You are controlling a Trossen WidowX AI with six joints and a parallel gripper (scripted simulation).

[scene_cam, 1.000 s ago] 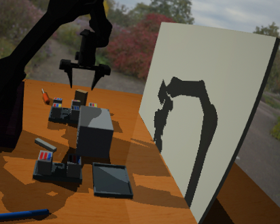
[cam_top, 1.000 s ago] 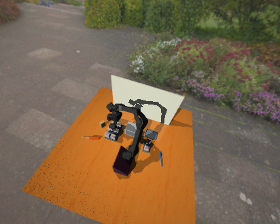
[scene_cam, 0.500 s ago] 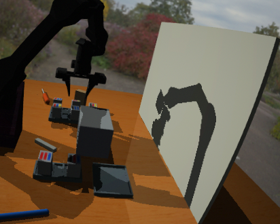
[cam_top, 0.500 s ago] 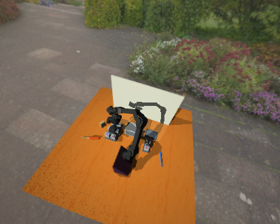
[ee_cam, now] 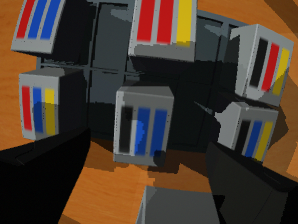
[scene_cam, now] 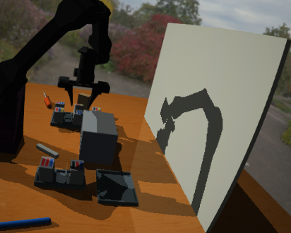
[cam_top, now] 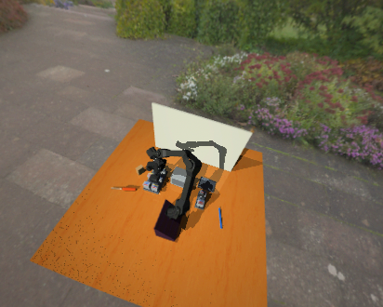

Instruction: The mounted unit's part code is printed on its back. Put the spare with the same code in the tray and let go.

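My gripper tip is 30 mm above the grey spare. The rest, counted from my gripper tip: brown block 170 mm to the left, 40 mm below, 10 mm ahead; then grey bar 220 mm to the right, 80 mm behind, 70 mm below; then grey mounted unit 160 mm to the right, 70 mm ahead, 20 mm below.
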